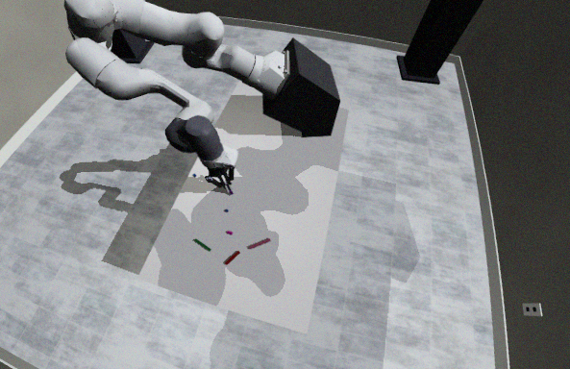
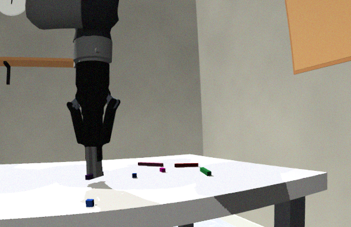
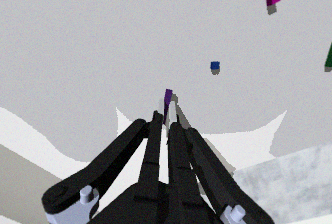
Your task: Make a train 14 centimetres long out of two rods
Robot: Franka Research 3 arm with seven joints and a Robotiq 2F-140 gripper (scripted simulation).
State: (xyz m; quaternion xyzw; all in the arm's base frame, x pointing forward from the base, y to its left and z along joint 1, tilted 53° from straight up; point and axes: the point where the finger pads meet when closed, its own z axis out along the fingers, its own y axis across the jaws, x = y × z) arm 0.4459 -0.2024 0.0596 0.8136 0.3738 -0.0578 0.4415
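My gripper is now 260 mm short of the green rod, 60 mm to the left of it and 40 mm above it. From my hand the other things lie so: pink rod (220 mm ahead, 180 mm to the left, 40 mm below); then purple rod (30 mm below); then magenta rod (190 mm ahead, 40 mm to the left, 40 mm below).
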